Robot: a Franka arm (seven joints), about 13 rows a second.
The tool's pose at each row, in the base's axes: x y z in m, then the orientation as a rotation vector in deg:
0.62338, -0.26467, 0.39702, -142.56, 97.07, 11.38
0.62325, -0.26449, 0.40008, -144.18, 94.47, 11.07
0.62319, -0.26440, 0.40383, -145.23, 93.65, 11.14
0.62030, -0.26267, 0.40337, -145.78, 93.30, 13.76
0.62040, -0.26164, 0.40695, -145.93, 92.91, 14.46
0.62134, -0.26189, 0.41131, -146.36, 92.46, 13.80
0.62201, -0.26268, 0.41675, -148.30, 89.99, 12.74
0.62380, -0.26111, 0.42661, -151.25, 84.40, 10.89
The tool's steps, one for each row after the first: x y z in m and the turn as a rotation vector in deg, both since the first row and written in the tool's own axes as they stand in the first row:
-0.00076, -0.00003, -0.00297, 0.03, 0.07, -2.04
-0.00153, -0.00012, -0.00664, -0.42, 0.28, -2.84
-0.00408, 0.00196, -0.00578, -1.79, -0.89, -3.09
-0.00562, 0.00138, -0.00912, -2.05, -1.29, -3.33
-0.00583, 0.00047, -0.01349, -1.90, -0.89, -3.75
-0.00583, -0.00002, -0.01900, -1.91, -0.19, -5.83
-0.00837, -0.00255, -0.02849, -1.28, 0.50, -10.08

